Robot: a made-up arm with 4 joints. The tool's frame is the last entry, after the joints.
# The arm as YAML. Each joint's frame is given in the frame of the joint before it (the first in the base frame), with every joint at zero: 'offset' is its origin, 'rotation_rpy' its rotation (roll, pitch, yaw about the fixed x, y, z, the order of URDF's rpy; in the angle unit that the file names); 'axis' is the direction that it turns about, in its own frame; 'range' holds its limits. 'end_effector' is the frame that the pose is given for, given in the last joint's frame.
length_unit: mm
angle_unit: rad
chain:
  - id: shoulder
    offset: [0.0, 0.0, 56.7]
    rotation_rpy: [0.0, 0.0, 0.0]
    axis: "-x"
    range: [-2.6, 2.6]
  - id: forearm
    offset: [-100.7, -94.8, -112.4]
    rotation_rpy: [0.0, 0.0, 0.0]
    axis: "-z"
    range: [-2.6, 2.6]
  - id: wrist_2
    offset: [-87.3, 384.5, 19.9]
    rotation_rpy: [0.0, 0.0, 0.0]
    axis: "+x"
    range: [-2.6, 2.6]
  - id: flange
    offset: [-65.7, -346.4, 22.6]
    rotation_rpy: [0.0, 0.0, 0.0]
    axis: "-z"
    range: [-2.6, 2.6]
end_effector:
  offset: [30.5, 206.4, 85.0]
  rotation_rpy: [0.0, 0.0, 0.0]
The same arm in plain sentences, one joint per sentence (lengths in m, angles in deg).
The arm has four revolute joints in a row. What follows holds with every joint at zero, and every direction is one of the base frame's. Joint 1 is mounted 0.0567 m along +z from the base frame's origin and turns about -x, from -148.97 to 148.97 deg. Joint 2 is mounted 0.1007 m along -x and 0.0948 m along -y and 0.1124 m along -z from joint 1 and turns about -z, from -148.97 to 148.97 deg. Joint 3 is mounted 0.0873 m along -x and 0.3845 m along +y and 0.0199 m along +z from joint 2 and turns about +x, from -148.97 to 148.97 deg. Joint 4 is mounted 0.0657 m along -x and 0.3464 m along -y and 0.0226 m along +z from joint 3 and turns about -z, from -148.97 to 148.97 deg. The tool frame, which is the frame that the pose is given for, is mounted 0.0305 m along +x and 0.2064 m along +y and 0.085 m along +z from joint 4; its axes are parallel to the base frame's.
